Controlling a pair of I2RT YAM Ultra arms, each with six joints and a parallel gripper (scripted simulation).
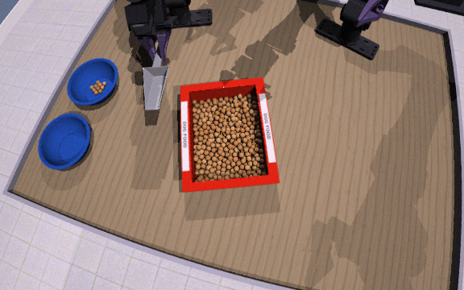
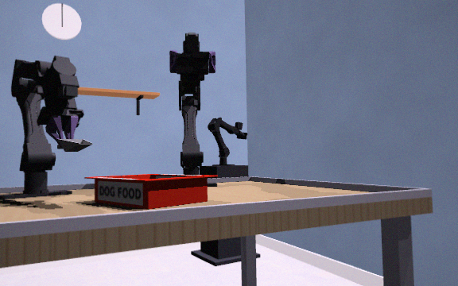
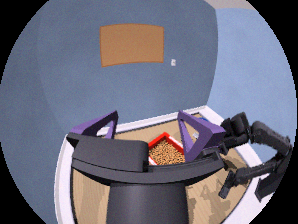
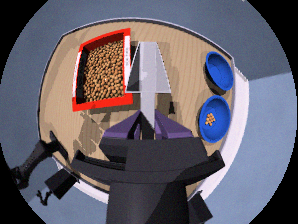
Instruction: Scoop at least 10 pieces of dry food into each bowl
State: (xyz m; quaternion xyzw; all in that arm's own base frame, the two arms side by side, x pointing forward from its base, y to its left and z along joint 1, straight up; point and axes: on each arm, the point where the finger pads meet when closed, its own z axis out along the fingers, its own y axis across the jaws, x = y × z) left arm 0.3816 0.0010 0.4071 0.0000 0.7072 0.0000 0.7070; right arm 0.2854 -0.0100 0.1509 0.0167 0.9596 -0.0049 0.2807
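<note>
Now: the grey scoop 5 cm ahead of my right hand, 1 cm to the left of it and 1 cm below it.
</note>
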